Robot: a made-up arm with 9 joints. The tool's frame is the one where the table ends. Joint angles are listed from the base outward.
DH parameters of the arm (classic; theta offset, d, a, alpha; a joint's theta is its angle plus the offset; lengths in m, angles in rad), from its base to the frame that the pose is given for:
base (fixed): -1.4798 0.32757 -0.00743 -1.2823
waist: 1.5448 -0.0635 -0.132 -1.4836
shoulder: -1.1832 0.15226 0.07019 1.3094
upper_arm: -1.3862 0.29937 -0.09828 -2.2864
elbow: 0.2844 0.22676 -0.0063 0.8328
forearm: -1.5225 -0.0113 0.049 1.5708
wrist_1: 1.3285 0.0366 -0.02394 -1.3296
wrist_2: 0 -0.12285 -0.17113 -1.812
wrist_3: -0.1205 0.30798 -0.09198 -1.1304
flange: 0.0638 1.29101 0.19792 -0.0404
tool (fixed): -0.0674 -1.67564 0 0
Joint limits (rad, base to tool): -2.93..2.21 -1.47..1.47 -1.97..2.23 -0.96..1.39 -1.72..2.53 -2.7..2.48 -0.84..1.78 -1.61..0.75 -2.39..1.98
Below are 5 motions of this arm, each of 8 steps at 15 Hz.
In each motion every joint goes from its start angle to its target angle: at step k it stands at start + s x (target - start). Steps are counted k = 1, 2, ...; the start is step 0. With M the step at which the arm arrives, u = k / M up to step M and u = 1 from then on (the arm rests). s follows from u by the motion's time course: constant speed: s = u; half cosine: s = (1 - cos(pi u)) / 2; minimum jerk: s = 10 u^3 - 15 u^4 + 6 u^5.
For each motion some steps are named. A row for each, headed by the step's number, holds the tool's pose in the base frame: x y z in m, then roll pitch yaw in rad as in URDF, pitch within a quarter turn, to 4 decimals.
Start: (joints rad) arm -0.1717 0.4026 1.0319 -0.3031 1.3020 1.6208 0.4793 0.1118 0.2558
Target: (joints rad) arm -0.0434 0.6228 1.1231 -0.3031 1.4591 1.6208 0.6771 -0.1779 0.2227
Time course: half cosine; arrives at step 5
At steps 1, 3, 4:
1: 0.0805 0.0817 0.4502 2.4212 0.1578 2.7669
3: 0.1513 0.0524 0.4369 2.4157 -0.0592 3.0043
4: 0.1843 0.0466 0.4217 2.3854 -0.1484 3.1185

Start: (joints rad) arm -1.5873 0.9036 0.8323 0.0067 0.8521 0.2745 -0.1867 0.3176 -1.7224
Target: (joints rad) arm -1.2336 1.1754 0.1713 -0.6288 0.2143 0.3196 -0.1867 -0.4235 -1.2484
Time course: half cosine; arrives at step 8
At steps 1, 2, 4, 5, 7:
1: -0.3334 0.1258 -0.0038 -0.6008 0.1886 -2.6123
2: -0.3420 0.1013 0.0635 -0.6967 0.1183 -2.5364
4: -0.3072 0.0263 0.2957 -1.0644 -0.0751 -2.3029
5: -0.2457 -0.0045 0.4168 -1.2938 -0.1567 -2.1857
7: -0.1113 -0.0289 0.5616 -1.6443 -0.2498 -2.0305

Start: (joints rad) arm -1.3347 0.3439 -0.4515 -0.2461 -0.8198 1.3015 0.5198 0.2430 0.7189
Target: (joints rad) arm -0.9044 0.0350 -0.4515 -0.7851 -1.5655 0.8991 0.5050 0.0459 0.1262
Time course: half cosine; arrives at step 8
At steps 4, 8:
4: 0.0518 0.3789 0.1881 -2.0474 -0.9119 -0.8234
8: -0.0607 0.4335 0.3190 -2.8873 -0.8196 0.1890

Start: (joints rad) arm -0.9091 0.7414 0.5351 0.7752 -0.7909 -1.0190 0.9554 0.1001 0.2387
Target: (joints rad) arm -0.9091 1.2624 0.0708 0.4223 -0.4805 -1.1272 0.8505 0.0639 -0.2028
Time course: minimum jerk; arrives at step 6
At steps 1, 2, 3, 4, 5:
1: -0.0089 0.1003 -0.0005 -0.4329 -0.6473 -0.4550
2: -0.0263 0.0713 -0.0081 -0.3929 -0.6689 -0.5751
3: -0.0661 0.0254 -0.0182 -0.3365 -0.6972 -0.7662
4: -0.1184 -0.0153 -0.0231 -0.2942 -0.7191 -0.9448
5: -0.1550 -0.0364 -0.0227 -0.2758 -0.7307 -1.0457

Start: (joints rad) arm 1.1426 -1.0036 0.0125 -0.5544 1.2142 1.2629 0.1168 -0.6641 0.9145
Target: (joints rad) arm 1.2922 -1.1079 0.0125 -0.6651 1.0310 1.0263 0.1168 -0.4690 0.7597
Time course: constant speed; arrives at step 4
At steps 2, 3, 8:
2: -0.2705 -0.3020 0.4390 0.9128 -0.9536 1.8404
3: -0.2701 -0.2735 0.4334 0.9372 -0.9905 1.6860
8: -0.2633 -0.2466 0.4293 0.9785 -1.0262 1.5167

